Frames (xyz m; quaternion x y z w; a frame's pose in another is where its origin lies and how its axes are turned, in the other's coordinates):
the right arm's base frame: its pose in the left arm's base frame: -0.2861 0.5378 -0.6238 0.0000 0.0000 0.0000 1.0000
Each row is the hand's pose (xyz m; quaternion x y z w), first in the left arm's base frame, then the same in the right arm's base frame.
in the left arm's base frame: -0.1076 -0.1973 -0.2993 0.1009 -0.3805 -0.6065 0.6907
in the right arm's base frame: 0.1785 -0.7351 0.3245 0.1009 -0.3805 -0.6065 0.6907
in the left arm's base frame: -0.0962 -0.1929 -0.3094 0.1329 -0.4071 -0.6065 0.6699
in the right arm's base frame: 0.1899 -0.7307 0.3144 0.1329 -0.4071 -0.6065 0.6699
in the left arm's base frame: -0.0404 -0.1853 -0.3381 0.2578 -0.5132 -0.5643 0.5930
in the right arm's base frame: 0.2457 -0.7231 0.2857 0.2578 -0.5132 -0.5643 0.5930
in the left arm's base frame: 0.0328 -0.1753 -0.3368 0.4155 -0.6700 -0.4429 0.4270
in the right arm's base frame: 0.3189 -0.7131 0.2870 0.4155 -0.6700 -0.4429 0.4270
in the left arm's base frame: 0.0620 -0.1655 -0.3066 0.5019 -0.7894 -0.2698 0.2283
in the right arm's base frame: 0.3481 -0.7033 0.3172 0.5019 -0.7894 -0.2698 0.2283
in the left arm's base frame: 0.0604 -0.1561 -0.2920 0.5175 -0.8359 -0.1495 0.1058
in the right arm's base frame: 0.3465 -0.6939 0.3318 0.5175 -0.8359 -0.1495 0.1058
